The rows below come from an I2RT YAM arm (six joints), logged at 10 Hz.
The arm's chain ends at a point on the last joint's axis. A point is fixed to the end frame.
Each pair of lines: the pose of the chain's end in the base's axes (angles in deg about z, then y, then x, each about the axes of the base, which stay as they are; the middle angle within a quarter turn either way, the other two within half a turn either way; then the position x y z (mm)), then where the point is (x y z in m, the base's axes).
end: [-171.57 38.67 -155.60 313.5 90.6 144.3]
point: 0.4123 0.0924 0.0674
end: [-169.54 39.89 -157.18 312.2 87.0 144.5]
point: 0.4117 0.0850 0.0684
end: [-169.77 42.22 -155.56 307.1 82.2 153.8]
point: 0.4094 0.0808 0.0816
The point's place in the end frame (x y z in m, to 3 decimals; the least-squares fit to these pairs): -0.037 -0.025 0.117
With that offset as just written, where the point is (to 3 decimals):
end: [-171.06 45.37 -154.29 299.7 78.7 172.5]
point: 0.406 0.077 0.106
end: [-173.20 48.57 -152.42 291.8 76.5 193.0]
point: 0.402 0.075 0.133
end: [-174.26 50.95 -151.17 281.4 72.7 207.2]
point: 0.394 0.070 0.152
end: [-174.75 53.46 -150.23 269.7 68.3 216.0]
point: 0.384 0.065 0.166
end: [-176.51 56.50 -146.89 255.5 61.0 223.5]
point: 0.373 0.057 0.179
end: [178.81 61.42 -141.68 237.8 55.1 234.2]
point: 0.358 0.050 0.201
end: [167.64 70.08 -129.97 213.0 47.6 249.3]
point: 0.337 0.038 0.236
